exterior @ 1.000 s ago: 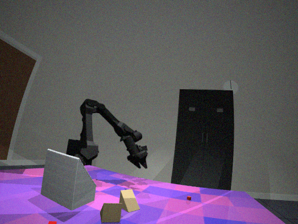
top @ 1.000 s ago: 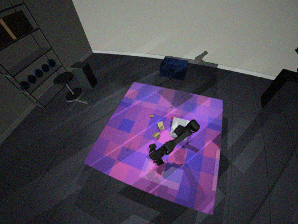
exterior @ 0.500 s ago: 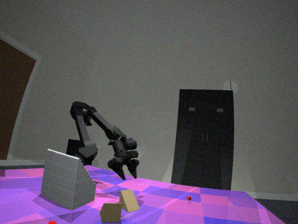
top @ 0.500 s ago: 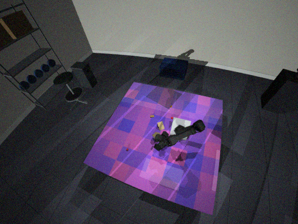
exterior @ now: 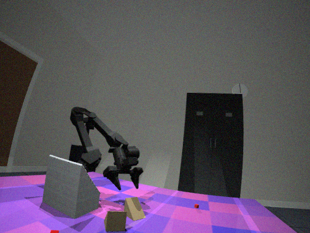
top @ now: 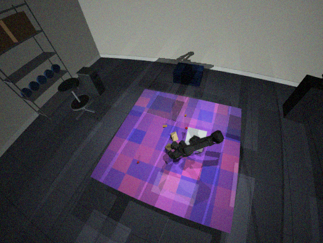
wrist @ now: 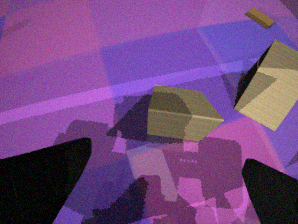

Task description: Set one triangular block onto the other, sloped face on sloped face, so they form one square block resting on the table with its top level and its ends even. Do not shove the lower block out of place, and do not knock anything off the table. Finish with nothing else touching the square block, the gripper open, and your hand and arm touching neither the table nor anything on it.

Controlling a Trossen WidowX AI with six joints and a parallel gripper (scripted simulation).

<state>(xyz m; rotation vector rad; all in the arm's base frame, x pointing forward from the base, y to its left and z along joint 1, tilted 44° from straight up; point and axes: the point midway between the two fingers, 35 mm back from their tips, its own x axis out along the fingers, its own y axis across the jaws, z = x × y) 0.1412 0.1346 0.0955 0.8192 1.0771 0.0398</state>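
The triangular block lies 7 cm below my gripper tip, 4 cm ahead of it and 3 cm to the right of it. The rest, counted from my gripper tip: flat tan piece 25 cm to the right, 21 cm ahead, 8 cm below.
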